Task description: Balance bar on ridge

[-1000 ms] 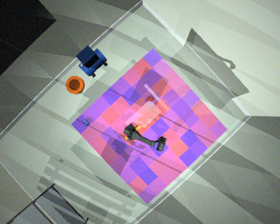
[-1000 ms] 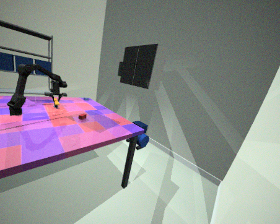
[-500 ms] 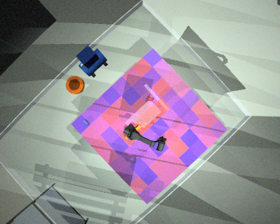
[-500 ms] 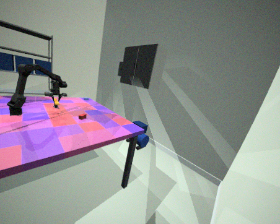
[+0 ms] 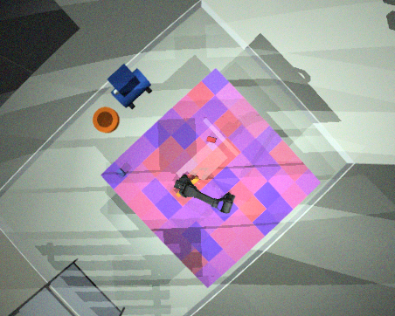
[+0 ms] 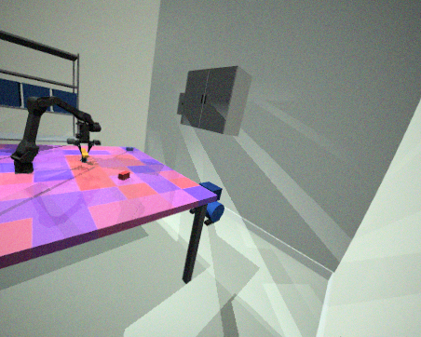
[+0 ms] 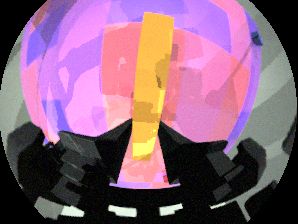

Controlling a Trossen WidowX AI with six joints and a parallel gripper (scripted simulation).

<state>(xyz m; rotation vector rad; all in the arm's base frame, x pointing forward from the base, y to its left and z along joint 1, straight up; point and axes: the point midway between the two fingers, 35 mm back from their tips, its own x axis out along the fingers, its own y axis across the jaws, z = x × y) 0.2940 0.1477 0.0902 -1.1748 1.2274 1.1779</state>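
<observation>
The yellow bar lies 30 mm to the left of my gripper tip. From my gripper tip the other things lie so: blue block (450 mm ahead, 350 mm to the left, 40 mm below).
</observation>
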